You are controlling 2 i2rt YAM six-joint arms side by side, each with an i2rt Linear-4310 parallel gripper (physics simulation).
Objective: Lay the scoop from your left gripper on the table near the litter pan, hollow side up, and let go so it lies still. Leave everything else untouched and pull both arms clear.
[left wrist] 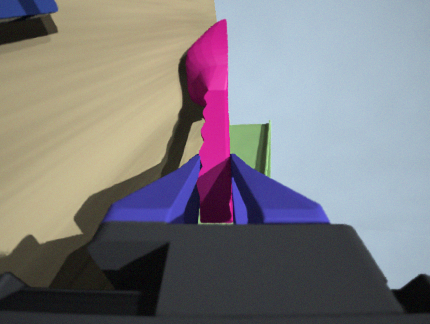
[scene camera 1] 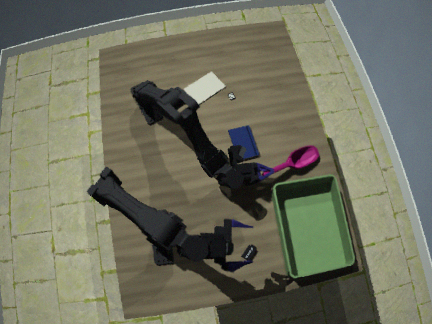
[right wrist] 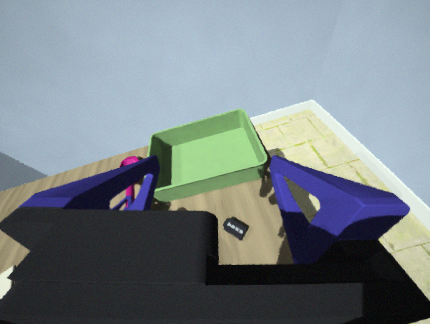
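Seen in the pictures: left gripper, between the fingertips: (left wrist: 215, 161) (scene camera 1: 272, 171) (right wrist: 130, 198); right gripper, between the fingertips: (scene camera 1: 252, 244) (right wrist: 214, 161); left arm's base, origin of its link: (scene camera 1: 146, 103).
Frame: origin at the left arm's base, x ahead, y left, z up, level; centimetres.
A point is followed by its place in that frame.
A magenta scoop (scene camera 1: 303, 157) {x 42.9, y -52.5, z 1.1 cm} (left wrist: 216, 107) {x 32.3, y -51.4, z 4.8 cm} (right wrist: 130, 162) {x 46.4, y -53.0, z 2.0 cm} has its bowl above the table, beyond the upper edge of the litter pan in scene camera 1, with the hollow facing up. My left gripper (scene camera 1: 265, 172) {x 27.8, y -52.3, z 5.4 cm} (left wrist: 215, 161) {x 27.8, y -52.3, z 5.4 cm} is shut on the end of its handle. A shadow lies close beside the scoop; whether the bowl touches the table I cannot tell. The green litter pan (scene camera 1: 281, 235) {x 18.4, y -74.1, z 4.0 cm} (left wrist: 250, 145) {x 38.1, y -62.7, z 5.9 cm} (right wrist: 215, 182) {x 17.9, y -75.5, z 4.3 cm} stands at the right of the table (scene camera 1: 200, 45) {x 34.2, y 16.0, z 0.0 cm}. My right gripper (scene camera 1: 250, 245) {x 3.4, y -73.8, z 31.6 cm} (right wrist: 214, 161) {x 3.4, y -73.8, z 31.6 cm} is open and empty, left of the pan in scene camera 1.
A small black labelled block (scene camera 1: 249, 252) {x 5.8, y -73.4, z 1.5 cm} (right wrist: 235, 228) {x 5.5, y -73.5, z 1.5 cm} lies near the right fingertips. A blue book-like block (scene camera 1: 246, 140) {x 27.0, y -35.5, z 1.1 cm} (left wrist: 30, 7) {x 27.2, y -42.6, z 1.1 cm} lies close to the left gripper. A white rectangle (scene camera 1: 207, 87) {x 25.7, y -6.3, z 0.5 cm} and a tiny pale item (scene camera 1: 231, 96) {x 32.3, y -14.9, z 0.2 cm} lie farther up in scene camera 1.
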